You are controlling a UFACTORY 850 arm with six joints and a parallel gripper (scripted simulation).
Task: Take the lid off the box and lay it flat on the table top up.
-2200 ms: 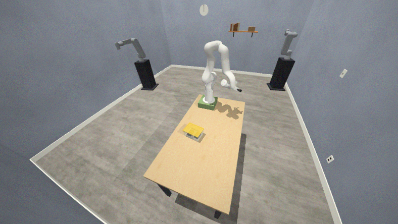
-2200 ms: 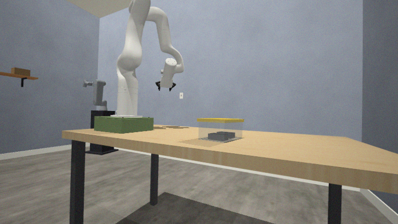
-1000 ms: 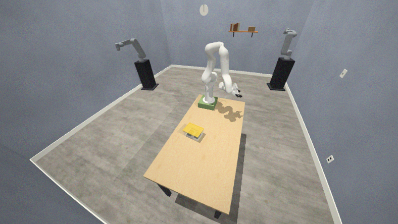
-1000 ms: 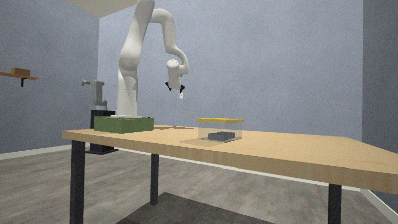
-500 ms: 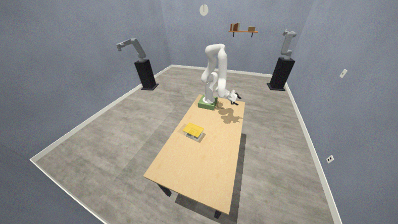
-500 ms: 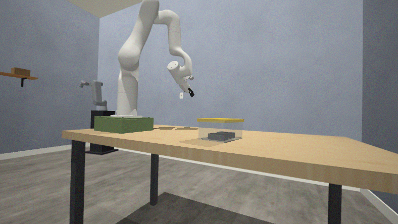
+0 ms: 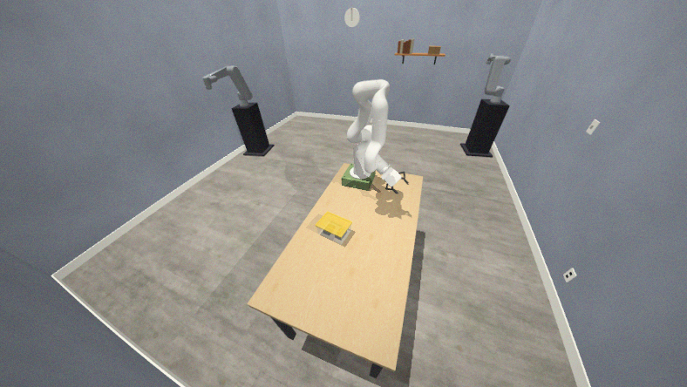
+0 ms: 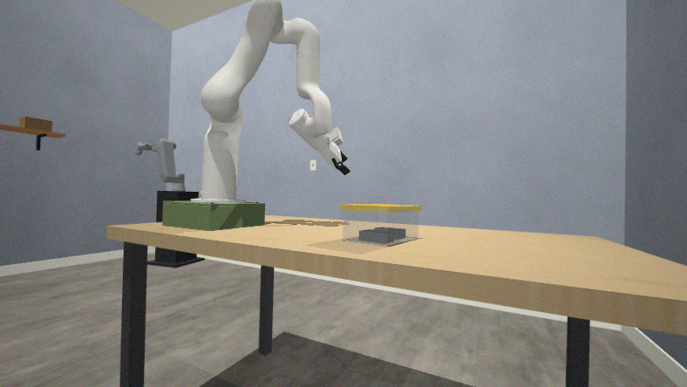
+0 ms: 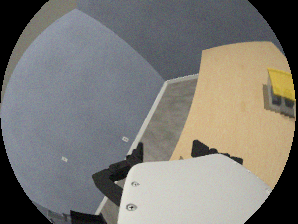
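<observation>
My gripper is now 24 cm short of the yellow lid, 43 cm to the left of it and 16 cm above it. The rest, counted from my hand: clear box (24 cm ahead, 43 cm to the right, 21 cm below).
</observation>
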